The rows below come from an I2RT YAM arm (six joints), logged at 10 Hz.
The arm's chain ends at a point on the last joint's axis. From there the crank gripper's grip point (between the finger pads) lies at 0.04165 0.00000 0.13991 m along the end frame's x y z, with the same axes.
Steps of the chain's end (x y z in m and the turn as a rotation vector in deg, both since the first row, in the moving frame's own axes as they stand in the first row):
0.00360, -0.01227, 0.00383, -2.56, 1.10, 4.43
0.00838, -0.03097, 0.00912, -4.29, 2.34, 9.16
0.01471, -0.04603, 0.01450, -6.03, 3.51, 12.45
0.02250, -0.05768, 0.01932, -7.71, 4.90, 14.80
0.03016, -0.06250, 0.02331, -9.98, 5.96, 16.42
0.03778, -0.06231, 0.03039, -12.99, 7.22, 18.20
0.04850, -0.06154, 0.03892, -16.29, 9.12, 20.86
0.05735, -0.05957, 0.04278, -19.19, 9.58, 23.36
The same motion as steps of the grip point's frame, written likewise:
0.00591, -0.00273, 0.00279, -2.56, 1.10, 4.43
0.01266, -0.01354, 0.00667, -4.29, 2.34, 9.16
0.02055, -0.02171, 0.01047, -6.03, 3.51, 12.45
0.03034, -0.02725, 0.01333, -7.71, 4.90, 14.80
0.03904, -0.02524, 0.01519, -9.98, 5.96, 16.42
0.04755, -0.01643, 0.01917, -12.99, 7.22, 18.20
0.05957, -0.00571, 0.02316, -16.29, 9.12, 20.86
0.06631, 0.00457, 0.02384, -19.19, 9.58, 23.36

